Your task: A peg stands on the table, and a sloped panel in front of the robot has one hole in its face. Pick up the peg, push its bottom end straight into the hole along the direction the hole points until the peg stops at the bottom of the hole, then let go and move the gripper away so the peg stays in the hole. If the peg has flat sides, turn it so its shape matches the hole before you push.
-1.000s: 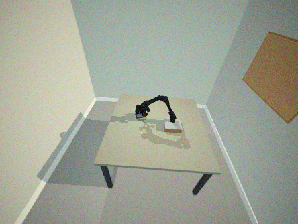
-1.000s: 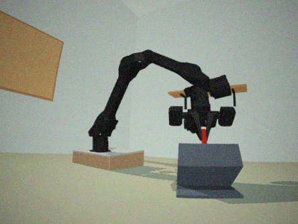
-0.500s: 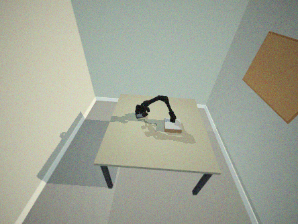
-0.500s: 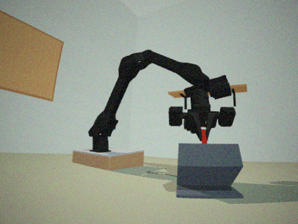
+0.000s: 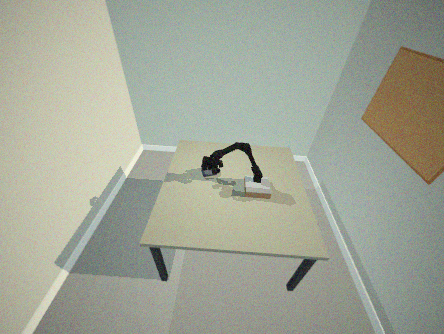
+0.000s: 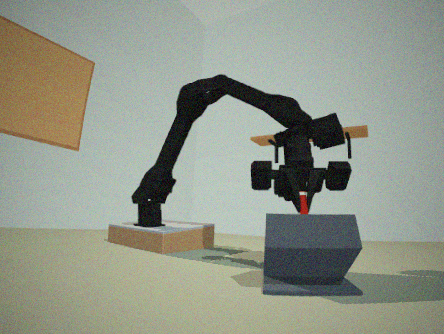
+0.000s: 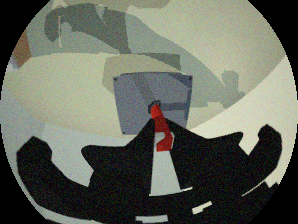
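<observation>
My gripper tip is now 6 cm above the grey sloped panel, 4 cm to the left of it and 2 cm short of it. Round my gripper tip: red peg (1 cm to the left, 1 cm above).
</observation>
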